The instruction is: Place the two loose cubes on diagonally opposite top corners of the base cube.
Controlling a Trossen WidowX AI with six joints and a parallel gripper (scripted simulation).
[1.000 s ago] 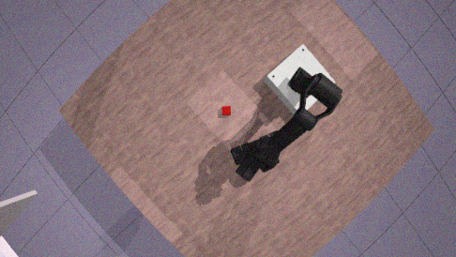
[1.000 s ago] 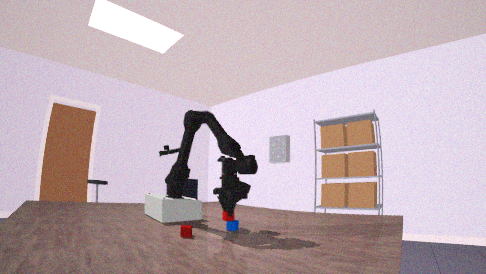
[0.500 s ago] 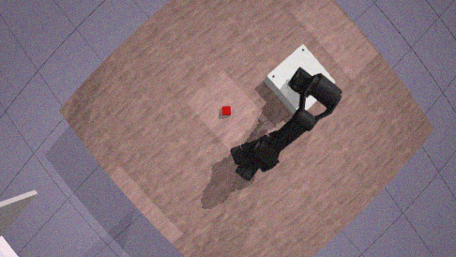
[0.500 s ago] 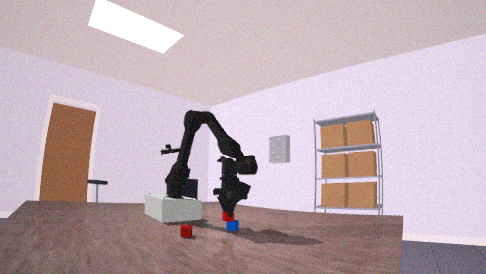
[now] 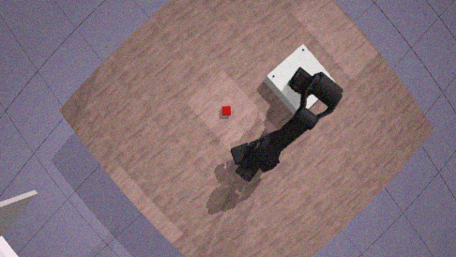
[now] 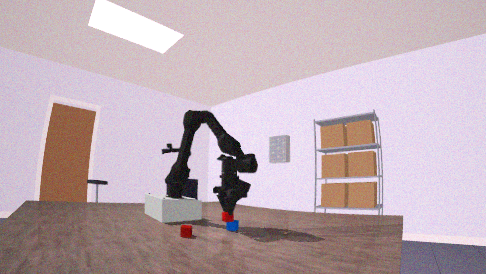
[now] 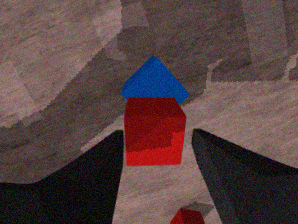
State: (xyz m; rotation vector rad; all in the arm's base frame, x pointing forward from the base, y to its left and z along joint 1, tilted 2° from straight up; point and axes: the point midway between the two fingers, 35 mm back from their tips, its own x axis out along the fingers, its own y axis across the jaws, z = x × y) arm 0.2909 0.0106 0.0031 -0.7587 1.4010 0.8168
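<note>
My gripper tip is now 1 cm short of the blue cube, 2 cm to the right of it and 4 cm above it.
</note>
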